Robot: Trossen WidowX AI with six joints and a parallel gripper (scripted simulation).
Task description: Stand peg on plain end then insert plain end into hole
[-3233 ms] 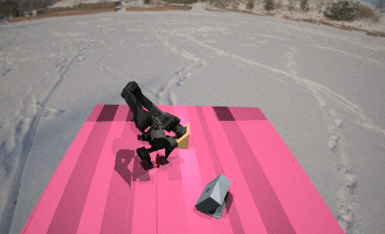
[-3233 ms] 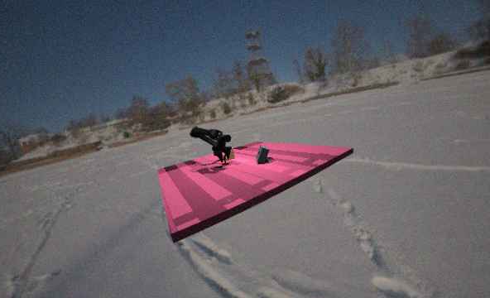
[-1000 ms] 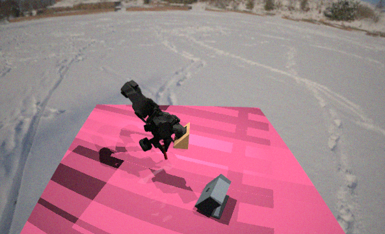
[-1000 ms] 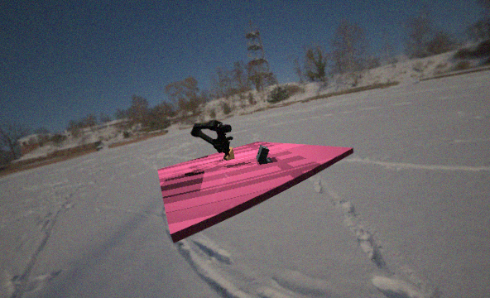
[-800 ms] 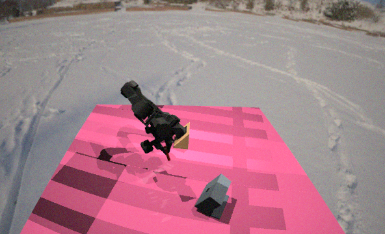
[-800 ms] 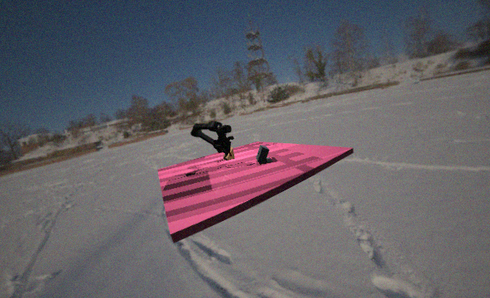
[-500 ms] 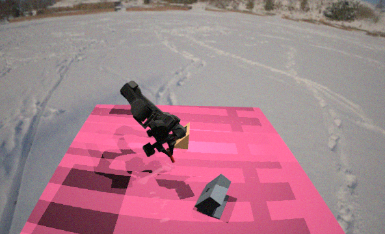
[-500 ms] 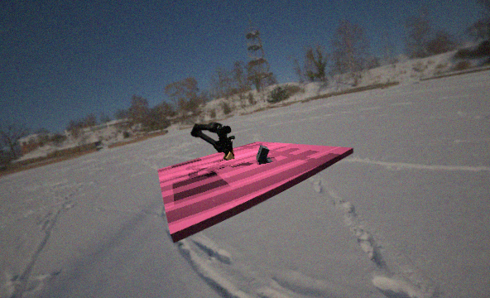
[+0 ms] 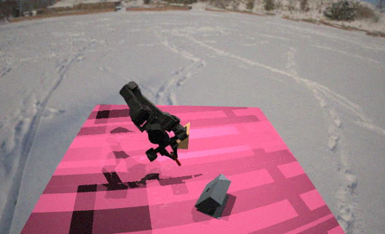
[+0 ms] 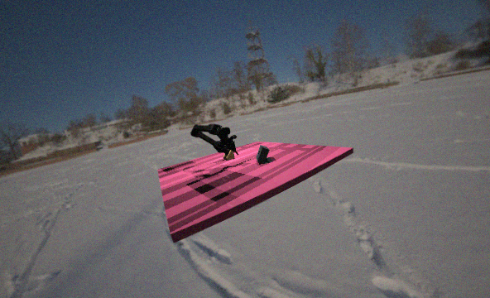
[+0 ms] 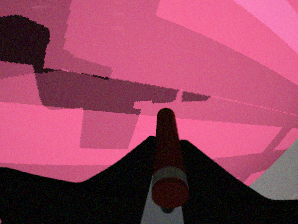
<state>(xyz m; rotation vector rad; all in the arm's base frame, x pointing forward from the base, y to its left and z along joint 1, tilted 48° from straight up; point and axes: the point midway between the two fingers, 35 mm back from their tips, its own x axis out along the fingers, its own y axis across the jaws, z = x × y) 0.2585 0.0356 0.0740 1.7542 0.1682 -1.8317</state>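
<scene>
Right now my gripper tip is 16 cm to the right of the grey sloped panel, 15 cm short of it and 5 cm above it. Also, from my gripper tip: red peg 1 cm to the right, 1 cm above.
</scene>
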